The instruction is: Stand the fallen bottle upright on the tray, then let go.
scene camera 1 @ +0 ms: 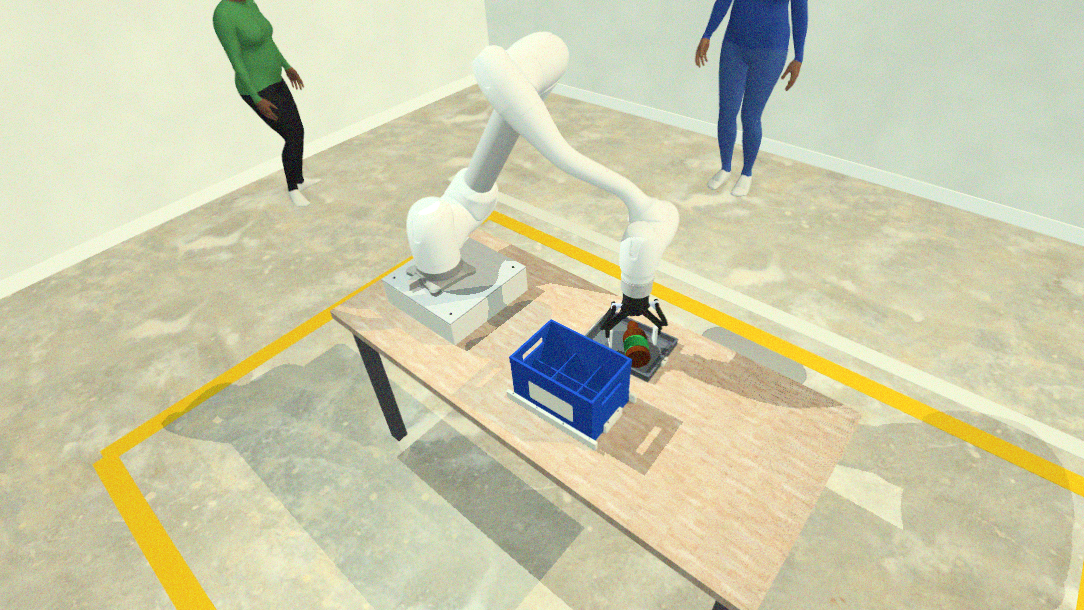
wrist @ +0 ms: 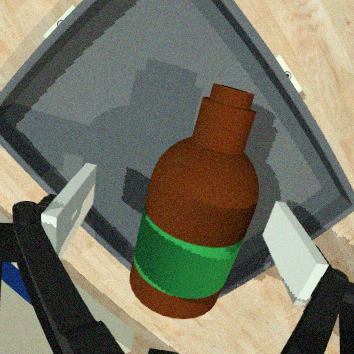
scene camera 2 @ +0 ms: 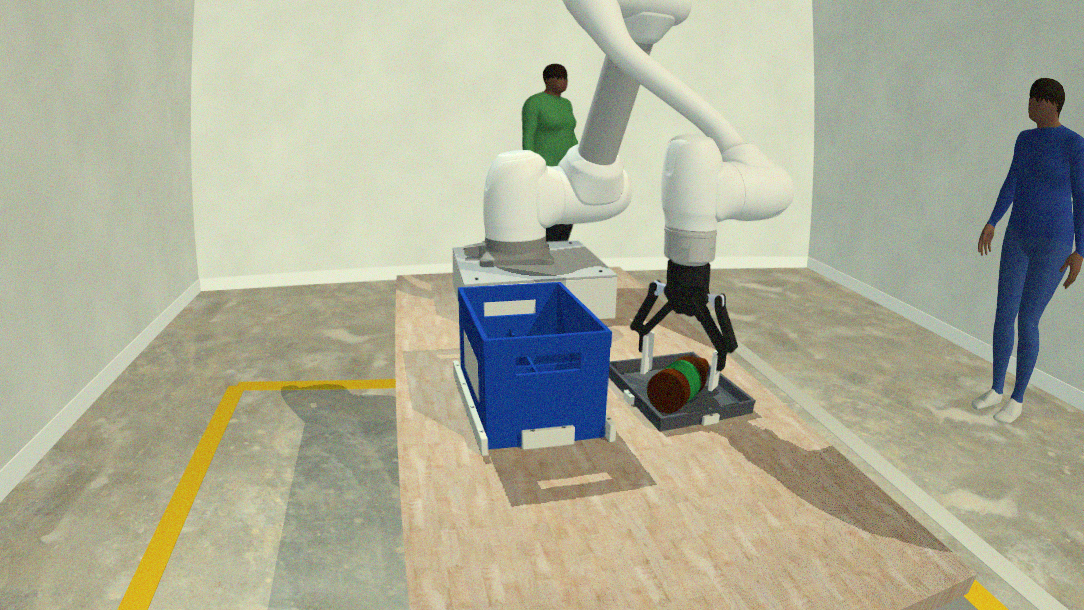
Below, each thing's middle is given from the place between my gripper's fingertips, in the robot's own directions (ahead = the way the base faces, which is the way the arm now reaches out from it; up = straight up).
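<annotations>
Brown bottle [scene camera 2: 671, 388], ahead of my hand by 1 cm.
</annotations>
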